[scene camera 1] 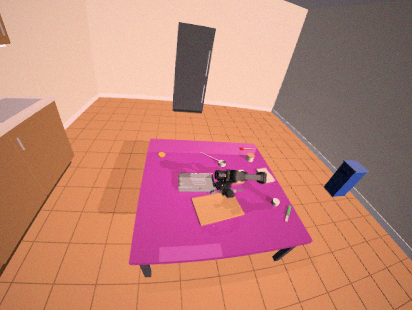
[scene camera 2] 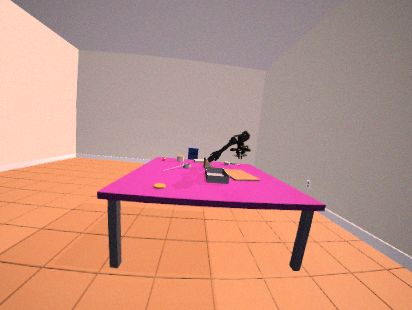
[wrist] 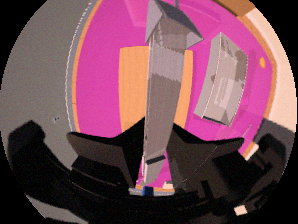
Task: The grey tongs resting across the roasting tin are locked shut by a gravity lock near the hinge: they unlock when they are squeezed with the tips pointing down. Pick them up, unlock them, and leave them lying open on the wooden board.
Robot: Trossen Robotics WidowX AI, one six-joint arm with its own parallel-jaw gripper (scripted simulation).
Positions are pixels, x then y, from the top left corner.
Scene:
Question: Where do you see a wooden board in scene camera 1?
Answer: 210, 209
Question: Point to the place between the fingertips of the gripper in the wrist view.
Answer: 155, 119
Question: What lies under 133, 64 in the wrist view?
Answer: A wooden board.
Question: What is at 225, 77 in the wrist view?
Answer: A grey roasting tin.

